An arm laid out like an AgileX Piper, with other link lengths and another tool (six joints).
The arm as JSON. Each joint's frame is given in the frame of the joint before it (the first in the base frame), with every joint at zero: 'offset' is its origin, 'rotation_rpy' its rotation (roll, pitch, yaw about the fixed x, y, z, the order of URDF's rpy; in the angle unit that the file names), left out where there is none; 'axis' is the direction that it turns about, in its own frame. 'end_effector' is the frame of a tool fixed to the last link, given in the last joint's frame.
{
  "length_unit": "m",
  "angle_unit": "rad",
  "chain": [
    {
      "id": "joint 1",
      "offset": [
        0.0,
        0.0,
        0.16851
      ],
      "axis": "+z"
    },
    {
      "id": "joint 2",
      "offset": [
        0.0,
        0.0,
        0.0
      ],
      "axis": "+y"
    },
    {
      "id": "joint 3",
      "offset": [
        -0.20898,
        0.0,
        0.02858
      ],
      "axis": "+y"
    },
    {
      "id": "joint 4",
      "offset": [
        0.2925,
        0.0,
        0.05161
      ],
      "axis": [
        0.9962,
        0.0,
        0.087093
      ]
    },
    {
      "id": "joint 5",
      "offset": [
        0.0,
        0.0,
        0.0
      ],
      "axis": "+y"
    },
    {
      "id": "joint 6",
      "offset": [
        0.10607,
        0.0,
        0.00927
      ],
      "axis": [
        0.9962,
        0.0,
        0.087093
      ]
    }
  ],
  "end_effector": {
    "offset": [
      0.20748,
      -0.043,
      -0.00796
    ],
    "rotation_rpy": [
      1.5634,
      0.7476,
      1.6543
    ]
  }
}
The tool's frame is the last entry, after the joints.
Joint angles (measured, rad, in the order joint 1, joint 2, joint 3, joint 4, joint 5, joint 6), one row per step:
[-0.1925 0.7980 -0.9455 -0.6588 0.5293 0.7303]
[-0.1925 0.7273 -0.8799 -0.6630 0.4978 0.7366]
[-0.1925 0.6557 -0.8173 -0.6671 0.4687 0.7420]
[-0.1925 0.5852 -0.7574 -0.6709 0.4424 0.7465]
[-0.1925 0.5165 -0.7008 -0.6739 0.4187 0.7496]
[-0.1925 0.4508 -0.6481 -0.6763 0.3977 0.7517]
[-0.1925 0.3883 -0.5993 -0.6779 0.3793 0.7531]
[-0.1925 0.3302 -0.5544 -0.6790 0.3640 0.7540]
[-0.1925 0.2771 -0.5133 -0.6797 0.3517 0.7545]
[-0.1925 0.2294 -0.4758 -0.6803 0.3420 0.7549]
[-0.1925 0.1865 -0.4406 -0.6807 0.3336 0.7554]
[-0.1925 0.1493 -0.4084 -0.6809 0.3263 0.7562]
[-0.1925 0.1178 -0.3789 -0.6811 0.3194 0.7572]
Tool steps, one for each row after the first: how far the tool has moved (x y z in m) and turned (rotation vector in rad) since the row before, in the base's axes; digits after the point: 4 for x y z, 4 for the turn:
[-0.0063 0.0057 0.0013 -0.0088 -0.0308 0.0167]
[-0.0066 0.0055 0.0021 -0.0095 -0.0322 0.0157]
[-0.0065 0.0052 0.0018 -0.0096 -0.0312 0.0143]
[-0.0063 0.0049 0.0017 -0.0097 -0.0301 0.0132]
[-0.0060 0.0045 0.0015 -0.0095 -0.0286 0.0119]
[-0.0056 0.0041 0.0013 -0.0088 -0.0272 0.0106]
[-0.0051 0.0036 0.0007 -0.0078 -0.0243 0.0088]
[-0.0045 0.0030 -0.0001 -0.0067 -0.0208 0.0071]
[-0.0038 0.0024 -0.0010 -0.0055 -0.0171 0.0056]
[-0.0030 0.0021 -0.0020 -0.0044 -0.0138 0.0049]
[-0.0022 0.0017 -0.0028 -0.0030 -0.0105 0.0043]
[-0.0013 0.0015 -0.0035 -0.0021 -0.0073 0.0041]

